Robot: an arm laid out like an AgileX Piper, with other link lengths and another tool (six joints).
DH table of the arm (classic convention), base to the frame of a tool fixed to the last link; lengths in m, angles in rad. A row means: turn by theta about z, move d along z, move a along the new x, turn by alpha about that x. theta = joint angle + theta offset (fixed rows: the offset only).
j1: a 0  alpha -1.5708  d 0.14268  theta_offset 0
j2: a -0.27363  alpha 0  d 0  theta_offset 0.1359
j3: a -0.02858  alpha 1.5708  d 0  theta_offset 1.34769
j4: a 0  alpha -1.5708  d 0.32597  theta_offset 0
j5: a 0  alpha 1.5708  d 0  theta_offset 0
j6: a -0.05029  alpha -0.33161  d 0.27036  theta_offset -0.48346
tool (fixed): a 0  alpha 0  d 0.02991  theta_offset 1.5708
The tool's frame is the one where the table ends.
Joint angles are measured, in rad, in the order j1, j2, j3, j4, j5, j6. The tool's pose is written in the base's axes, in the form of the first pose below.
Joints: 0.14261 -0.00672 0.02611 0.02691 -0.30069 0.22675
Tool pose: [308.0 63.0 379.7 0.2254 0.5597 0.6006 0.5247]
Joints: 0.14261 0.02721 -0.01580 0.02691 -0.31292 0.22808
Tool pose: [305.9 62.6 396.8 0.2205 0.5532 0.6040 0.5297]
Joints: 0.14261 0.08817 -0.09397 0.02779 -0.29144 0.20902
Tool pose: [308.8 63.9 417.2 0.2183 0.5582 0.5972 0.5330]
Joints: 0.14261 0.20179 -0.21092 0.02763 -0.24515 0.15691
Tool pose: [323.5 68.8 435.7 0.2191 0.5819 0.5731 0.5338]
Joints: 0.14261 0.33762 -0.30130 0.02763 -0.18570 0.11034
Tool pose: [353.5 75.7 425.4 0.2343 0.6227 0.5411 0.5143]
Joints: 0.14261 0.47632 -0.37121 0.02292 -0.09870 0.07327
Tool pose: [388.9 83.5 389.5 0.2586 0.6755 0.5014 0.4748]
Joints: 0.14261 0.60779 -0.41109 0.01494 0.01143 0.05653
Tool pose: [418.8 89.5 326.6 0.2928 0.7321 0.4563 0.4124]
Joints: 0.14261 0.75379 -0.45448 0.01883 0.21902 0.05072
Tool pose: [432.4 92.8 228.1 0.3481 0.7973 0.3905 0.3012]
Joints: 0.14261 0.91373 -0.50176 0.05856 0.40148 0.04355
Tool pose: [423.8 96.0 137.5 0.4007 0.8346 0.3315 0.1813]
